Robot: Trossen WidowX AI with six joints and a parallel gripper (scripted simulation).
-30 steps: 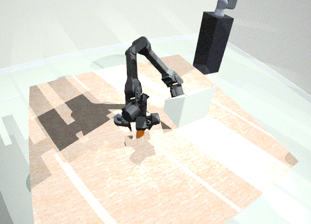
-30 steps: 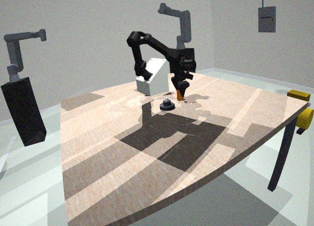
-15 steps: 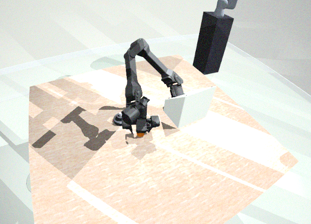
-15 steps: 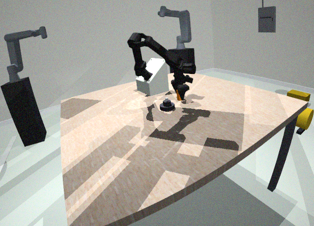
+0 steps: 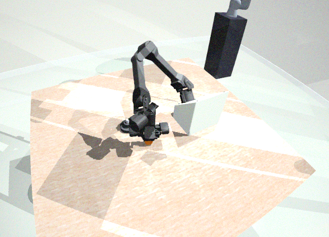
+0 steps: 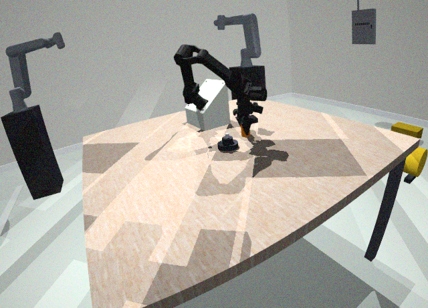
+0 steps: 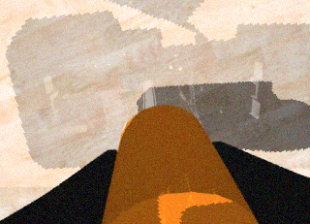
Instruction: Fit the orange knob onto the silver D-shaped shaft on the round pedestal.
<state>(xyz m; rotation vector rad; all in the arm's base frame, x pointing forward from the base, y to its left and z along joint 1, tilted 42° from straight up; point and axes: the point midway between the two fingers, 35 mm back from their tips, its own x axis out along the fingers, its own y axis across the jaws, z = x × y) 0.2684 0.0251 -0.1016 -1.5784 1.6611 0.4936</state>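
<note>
The round pedestal is 7 cm ahead of my gripper tip, 13 cm to the right of it and 2 cm above it. The rest, counted from my gripper tip: orange knob: 3 cm above.
</note>
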